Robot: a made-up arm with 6 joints. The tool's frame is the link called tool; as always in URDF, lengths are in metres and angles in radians. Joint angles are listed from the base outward. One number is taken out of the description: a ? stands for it. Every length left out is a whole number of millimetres.
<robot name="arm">
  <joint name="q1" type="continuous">
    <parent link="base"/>
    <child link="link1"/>
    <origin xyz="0 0 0.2"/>
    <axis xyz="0 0 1"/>
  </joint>
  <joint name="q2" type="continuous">
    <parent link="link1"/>
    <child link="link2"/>
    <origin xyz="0 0 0" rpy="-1.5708 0 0"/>
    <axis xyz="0 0 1"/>
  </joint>
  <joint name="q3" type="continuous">
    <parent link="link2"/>
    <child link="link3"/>
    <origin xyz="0.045 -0.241 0" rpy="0 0 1.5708"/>
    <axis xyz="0 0 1"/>
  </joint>
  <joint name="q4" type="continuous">
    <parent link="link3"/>
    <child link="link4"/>
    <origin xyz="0.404 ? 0" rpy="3.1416 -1.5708 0"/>
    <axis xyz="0 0 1"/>
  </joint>
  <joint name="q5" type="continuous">
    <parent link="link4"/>
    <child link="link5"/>
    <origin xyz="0 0 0" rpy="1.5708 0 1.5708"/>
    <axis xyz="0 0 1"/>
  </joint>
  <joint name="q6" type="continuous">
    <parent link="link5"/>
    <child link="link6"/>
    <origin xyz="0.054 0.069 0" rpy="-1.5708 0 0"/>
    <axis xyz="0 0 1"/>
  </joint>
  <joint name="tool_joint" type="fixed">
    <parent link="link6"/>
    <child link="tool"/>
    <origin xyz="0 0 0" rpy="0 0 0"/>
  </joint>
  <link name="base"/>
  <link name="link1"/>
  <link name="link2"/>
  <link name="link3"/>
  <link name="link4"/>
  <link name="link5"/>
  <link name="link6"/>
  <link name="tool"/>
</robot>
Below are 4 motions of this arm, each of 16 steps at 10 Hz.
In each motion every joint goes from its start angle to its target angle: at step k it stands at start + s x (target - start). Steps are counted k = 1, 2, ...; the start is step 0. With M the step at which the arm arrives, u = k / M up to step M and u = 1 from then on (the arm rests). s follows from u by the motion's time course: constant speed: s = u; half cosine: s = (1 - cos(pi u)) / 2; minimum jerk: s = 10 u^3 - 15 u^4 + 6 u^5.
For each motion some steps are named. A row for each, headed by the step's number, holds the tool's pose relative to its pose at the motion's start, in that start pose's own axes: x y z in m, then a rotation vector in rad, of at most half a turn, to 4 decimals.
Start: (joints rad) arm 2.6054 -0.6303 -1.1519 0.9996 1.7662 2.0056
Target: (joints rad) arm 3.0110 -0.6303 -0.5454 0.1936 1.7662 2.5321
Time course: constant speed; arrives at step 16
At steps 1, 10, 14, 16:
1: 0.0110 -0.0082 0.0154 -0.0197 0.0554 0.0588
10: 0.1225 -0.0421 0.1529 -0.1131 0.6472 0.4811
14: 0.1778 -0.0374 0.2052 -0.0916 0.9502 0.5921
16: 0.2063 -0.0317 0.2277 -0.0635 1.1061 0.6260

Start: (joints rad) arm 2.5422 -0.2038 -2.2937 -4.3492 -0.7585 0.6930
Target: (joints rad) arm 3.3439 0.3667 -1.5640 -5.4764 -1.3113 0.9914
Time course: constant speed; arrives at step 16
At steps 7, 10, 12, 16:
7: 0.1514 0.2331 -0.0218 -0.1150 0.1307 -0.4934
10: 0.2072 0.3245 -0.0915 -0.1925 0.0284 -0.6897
12: 0.2418 0.3747 -0.1550 -0.2546 -0.0885 -0.7959
16: 0.3074 0.4369 -0.3117 -0.4070 -0.4153 -0.9183

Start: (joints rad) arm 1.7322 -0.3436 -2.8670 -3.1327 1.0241 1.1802
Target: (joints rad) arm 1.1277 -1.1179 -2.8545 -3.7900 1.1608 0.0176
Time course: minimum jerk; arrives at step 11
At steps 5, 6, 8, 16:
5: 0.0359 0.2104 0.1330 -0.5860 0.1487 -0.7101
6: 0.0718 0.3102 0.1557 -0.8589 0.1241 -0.9700
8: 0.1492 0.4827 0.1455 -1.3466 -0.0536 -1.3366
16: 0.1870 0.5583 0.1206 -1.5685 -0.1969 -1.4604

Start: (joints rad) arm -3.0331 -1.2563 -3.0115 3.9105 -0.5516 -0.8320
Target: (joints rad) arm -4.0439 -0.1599 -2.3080 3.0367 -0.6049 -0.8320
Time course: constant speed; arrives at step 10
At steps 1, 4, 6, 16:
1: 0.1025 0.0510 0.0506 -0.0661 0.2212 -0.0894
4: 0.4382 0.1524 0.0585 -0.2573 0.8751 -0.4468
6: 0.6334 0.1423 -0.0393 -0.3716 1.3027 -0.7324
16: 0.7932 -0.0632 -0.3449 -0.5394 2.1660 -1.3031

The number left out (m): -0.091
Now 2 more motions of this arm.
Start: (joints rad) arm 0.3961 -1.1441 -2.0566 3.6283 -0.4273 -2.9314
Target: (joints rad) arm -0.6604 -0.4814 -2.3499 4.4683 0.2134 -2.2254
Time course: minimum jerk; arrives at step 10
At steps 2, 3, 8, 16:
2: -0.0164 -0.0046 0.0183 -0.0080 0.0193 0.0326
3: -0.0459 -0.0068 0.0508 -0.0236 0.0592 0.0923
8: -0.1460 0.1634 0.2082 -0.0341 0.5944 0.4747
16: -0.1403 0.1824 0.2110 -0.0153 0.6486 0.4934

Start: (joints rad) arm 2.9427 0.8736 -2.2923 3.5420 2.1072 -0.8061
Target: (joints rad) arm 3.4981 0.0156 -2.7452 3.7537 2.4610 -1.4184
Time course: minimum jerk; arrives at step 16
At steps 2, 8, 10, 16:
2: -0.0075 0.0059 0.0102 0.0227 -0.0074 0.0031
8: -0.2429 0.0412 0.3247 0.7691 -0.0055 0.0585
10: -0.3270 -0.0317 0.4572 1.1205 0.1454 0.0618
16: -0.3803 -0.1777 0.5853 1.5159 0.4521 0.0541

